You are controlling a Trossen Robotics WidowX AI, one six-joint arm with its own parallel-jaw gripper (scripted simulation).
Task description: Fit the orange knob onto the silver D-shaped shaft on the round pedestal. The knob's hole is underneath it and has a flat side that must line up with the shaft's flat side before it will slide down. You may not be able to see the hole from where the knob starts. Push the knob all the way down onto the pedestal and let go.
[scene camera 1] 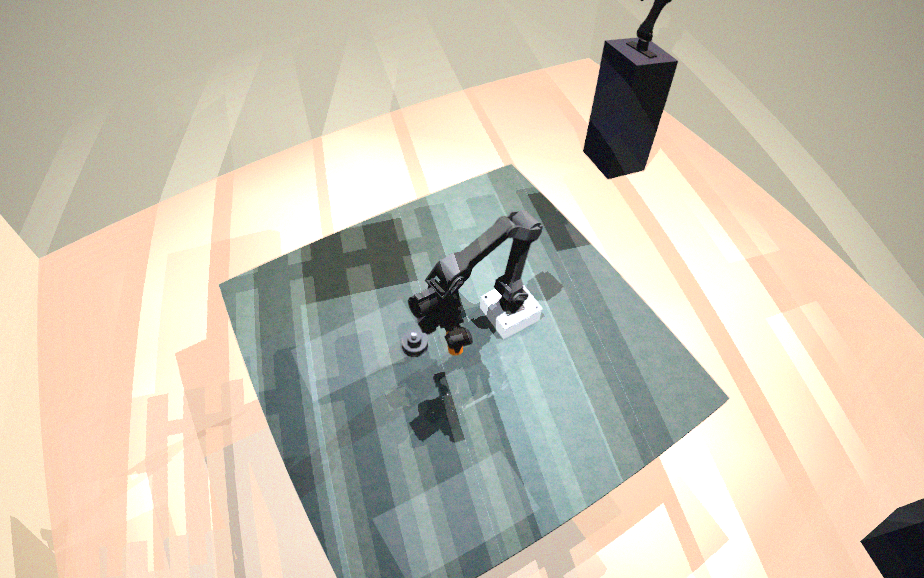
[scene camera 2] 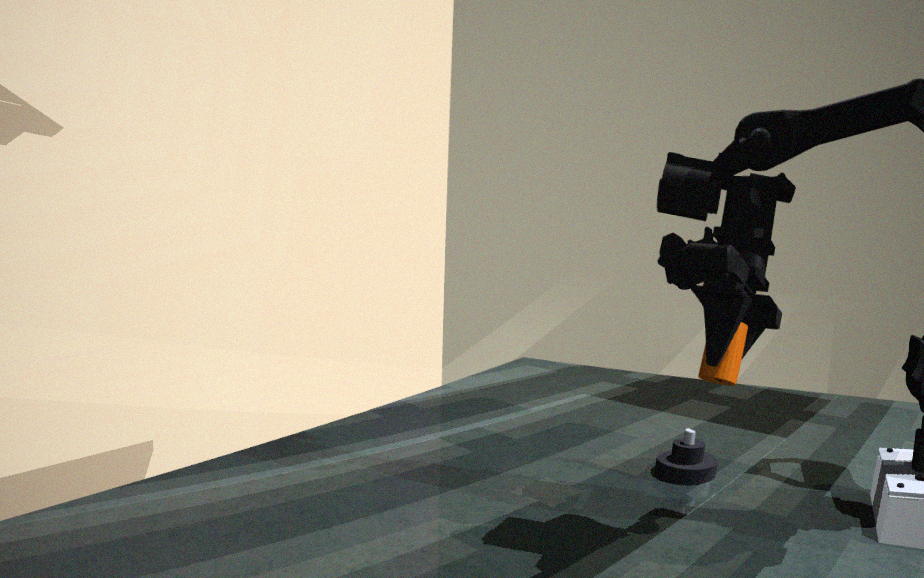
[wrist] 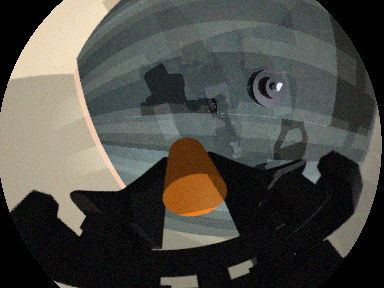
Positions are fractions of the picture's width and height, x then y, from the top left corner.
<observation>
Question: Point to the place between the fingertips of my gripper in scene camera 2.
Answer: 0.78, 0.64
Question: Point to an orange knob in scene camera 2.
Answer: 0.79, 0.64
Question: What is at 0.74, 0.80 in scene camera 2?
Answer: A dark round pedestal.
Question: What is my gripper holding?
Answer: An orange knob.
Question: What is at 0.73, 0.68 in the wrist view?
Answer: My gripper.
</observation>
